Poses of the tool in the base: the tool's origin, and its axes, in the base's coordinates. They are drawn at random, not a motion.
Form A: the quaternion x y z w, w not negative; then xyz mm.
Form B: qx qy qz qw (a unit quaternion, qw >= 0); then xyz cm. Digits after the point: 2 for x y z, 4 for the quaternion.
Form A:
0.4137 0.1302 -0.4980 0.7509 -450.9 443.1 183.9
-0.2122 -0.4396 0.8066 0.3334 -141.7 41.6 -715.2
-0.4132 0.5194 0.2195 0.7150 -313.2 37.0 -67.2
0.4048 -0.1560 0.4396 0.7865 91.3 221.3 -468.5
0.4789 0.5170 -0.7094 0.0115 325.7 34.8 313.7
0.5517 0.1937 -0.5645 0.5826 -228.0 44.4 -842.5
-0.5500 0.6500 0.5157 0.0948 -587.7 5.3 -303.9
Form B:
0.4137 0.1302 -0.4980 0.7509 -45.09 44.31 18.39
-0.2122 -0.4396 0.8066 0.3334 -14.17 4.16 -71.52
-0.4132 0.5194 0.2195 0.7150 -31.32 3.70 -6.72
0.4048 -0.1560 0.4396 0.7865 9.13 22.13 -46.85
0.4789 0.5170 -0.7094 0.0115 32.57 3.48 31.37
0.5517 0.1937 -0.5645 0.5826 -22.80 4.44 -84.25
-0.5500 0.6500 0.5157 0.0948 -58.77 0.53 -30.39

